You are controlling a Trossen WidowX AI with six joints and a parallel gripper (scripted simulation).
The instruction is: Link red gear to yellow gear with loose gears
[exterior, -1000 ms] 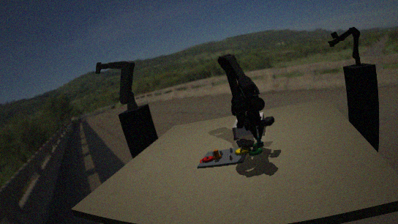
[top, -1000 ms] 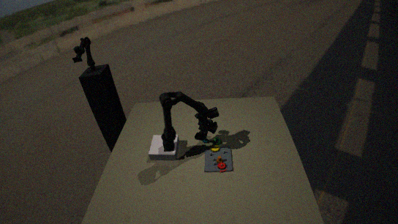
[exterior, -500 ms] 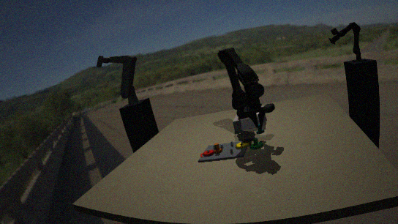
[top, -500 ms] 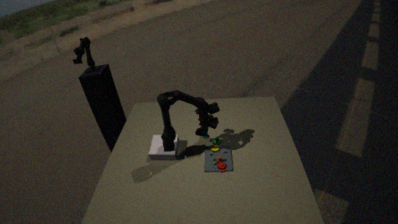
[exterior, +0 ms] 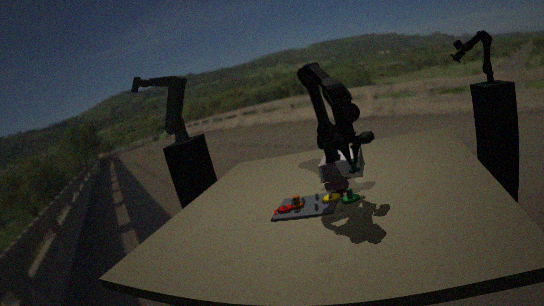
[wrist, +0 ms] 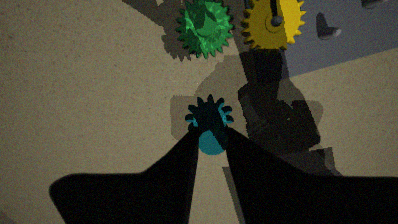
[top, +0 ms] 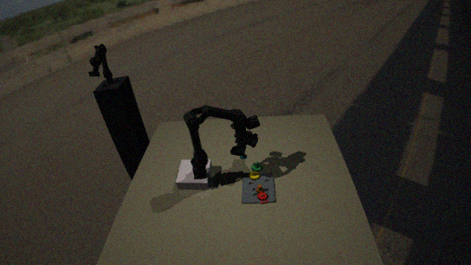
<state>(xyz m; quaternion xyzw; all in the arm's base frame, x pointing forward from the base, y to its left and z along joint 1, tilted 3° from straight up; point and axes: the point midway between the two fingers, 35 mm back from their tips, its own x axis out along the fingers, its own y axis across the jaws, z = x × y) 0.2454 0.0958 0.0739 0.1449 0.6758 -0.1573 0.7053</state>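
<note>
My gripper tip is now 21 cm to the left of the orange gear, 8 cm above it and 7 cm short of it. Also, from my gripper tip: teal gear (1 cm below); yellow gear (9 cm to the right, 8 cm below, 5 cm ahead); green gear (8 cm below, 7 cm ahead, 2 cm to the right).
</note>
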